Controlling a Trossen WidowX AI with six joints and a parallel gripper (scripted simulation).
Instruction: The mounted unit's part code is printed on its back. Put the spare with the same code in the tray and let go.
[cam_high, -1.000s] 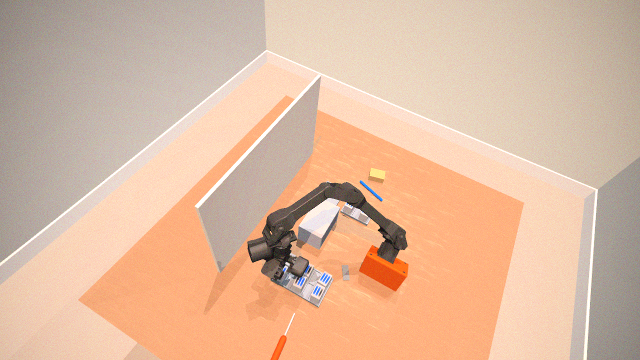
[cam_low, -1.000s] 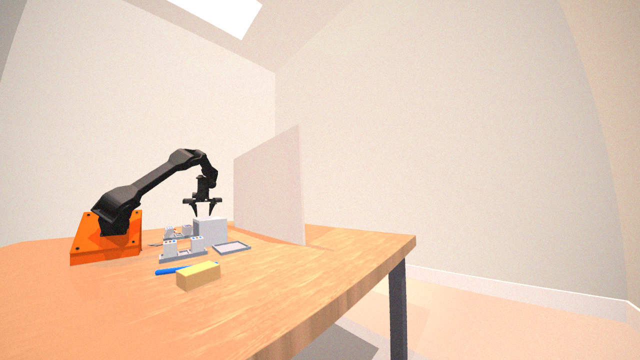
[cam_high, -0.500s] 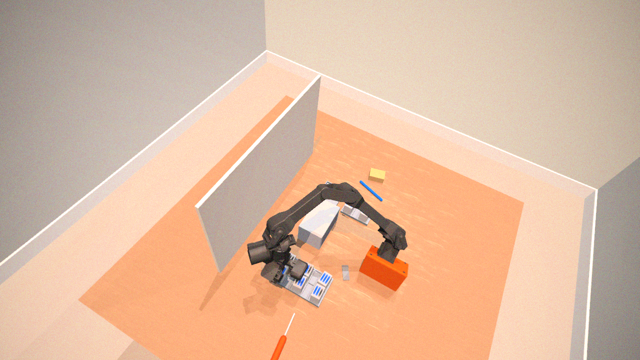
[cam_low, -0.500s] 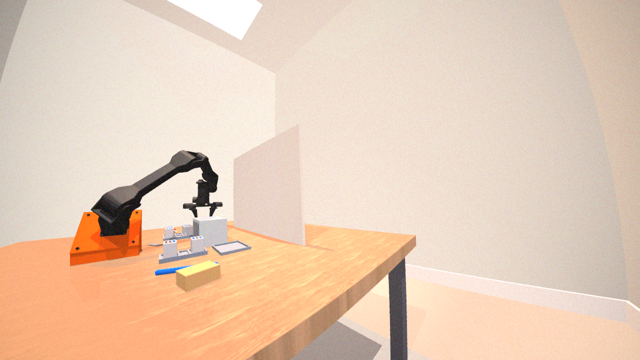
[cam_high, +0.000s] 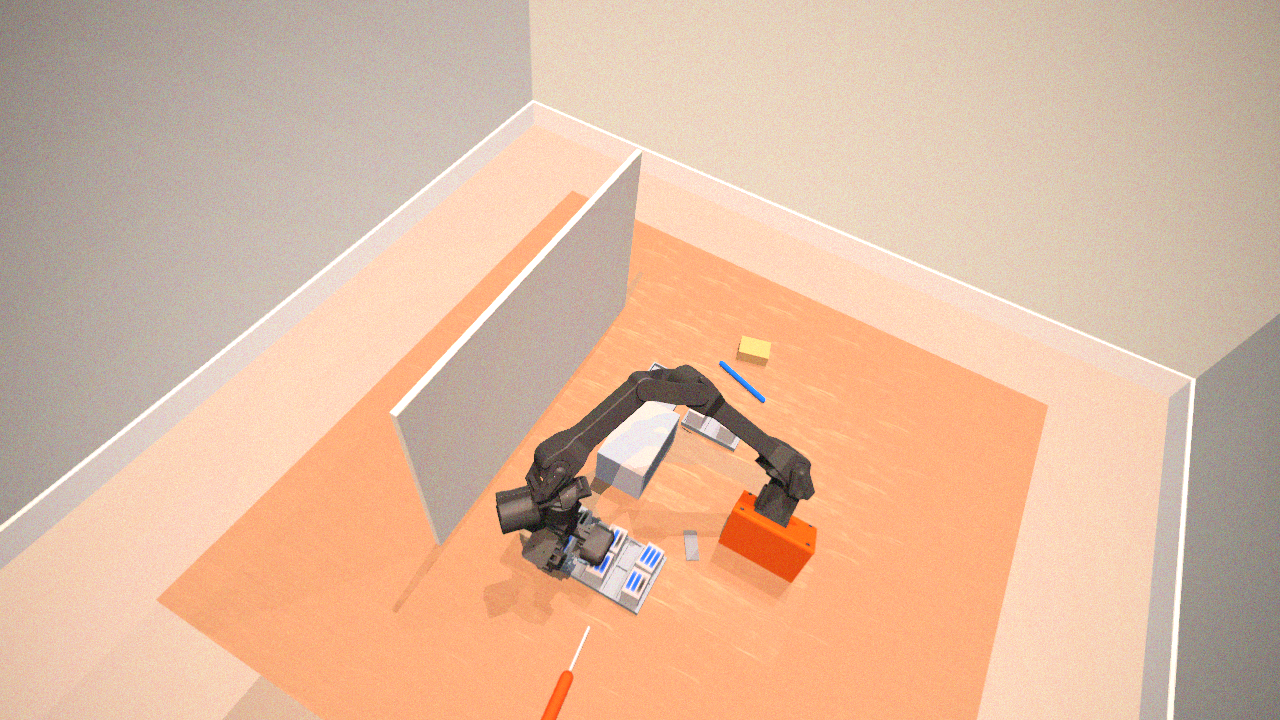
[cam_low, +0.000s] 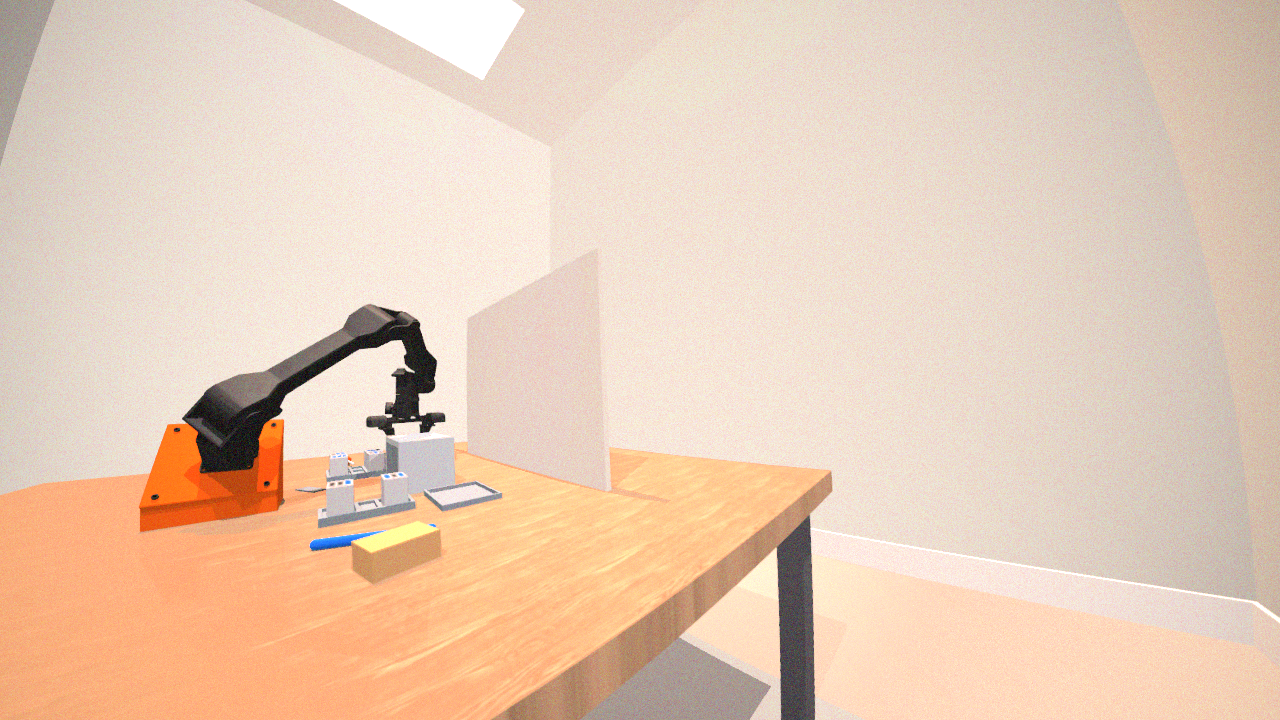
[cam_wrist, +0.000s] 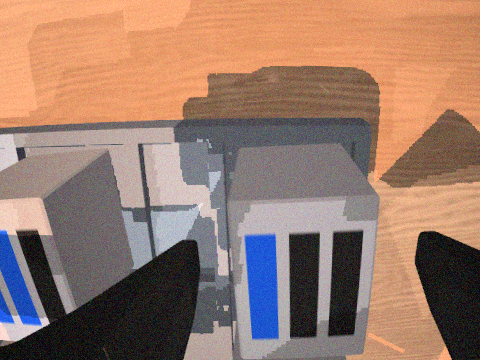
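My gripper tip is right at the grey spare block. Round my gripper tip: grey box-shaped unit: 24 cm to the right, 2 cm behind, 1 cm above; then grey wall panel: 24 cm to the right, 21 cm ahead, 19 cm above; then grey tray: 42 cm to the right, 4 cm below, 2 cm ahead.
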